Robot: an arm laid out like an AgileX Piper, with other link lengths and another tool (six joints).
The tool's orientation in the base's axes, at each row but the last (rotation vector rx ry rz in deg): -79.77 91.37 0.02; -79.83 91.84 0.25; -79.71 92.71 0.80; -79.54 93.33 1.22; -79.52 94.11 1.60; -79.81 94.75 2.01; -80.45 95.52 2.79; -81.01 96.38 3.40; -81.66 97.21 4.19; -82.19 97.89 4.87
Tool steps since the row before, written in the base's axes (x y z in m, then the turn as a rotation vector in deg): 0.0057 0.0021 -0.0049 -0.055 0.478 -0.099; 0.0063 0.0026 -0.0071 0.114 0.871 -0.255; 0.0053 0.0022 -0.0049 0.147 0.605 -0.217; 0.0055 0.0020 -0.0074 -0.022 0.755 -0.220; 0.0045 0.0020 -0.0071 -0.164 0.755 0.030; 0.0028 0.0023 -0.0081 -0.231 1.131 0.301; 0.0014 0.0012 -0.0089 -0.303 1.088 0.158; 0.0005 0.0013 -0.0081 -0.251 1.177 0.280; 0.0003 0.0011 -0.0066 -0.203 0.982 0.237; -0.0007 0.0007 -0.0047 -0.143 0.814 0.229
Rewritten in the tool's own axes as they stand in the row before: 0.0024 -0.0008 0.0074 -0.304 0.261 0.285; 0.0034 0.0001 0.0092 -0.477 0.355 0.695; 0.0021 -0.0006 0.0072 -0.297 0.216 0.547; 0.0039 0.0004 0.0086 -0.427 0.400 0.526; 0.0036 0.0010 0.0078 -0.603 0.379 0.300; 0.0038 0.0028 0.0075 -1.069 0.425 0.316; 0.0050 0.0038 0.0066 -0.949 0.539 0.330; 0.0043 0.0040 0.0058 -1.092 0.468 0.339; 0.0034 0.0032 0.0047 -0.913 0.383 0.284; 0.0025 0.0030 0.0029 -0.777 0.282 0.230
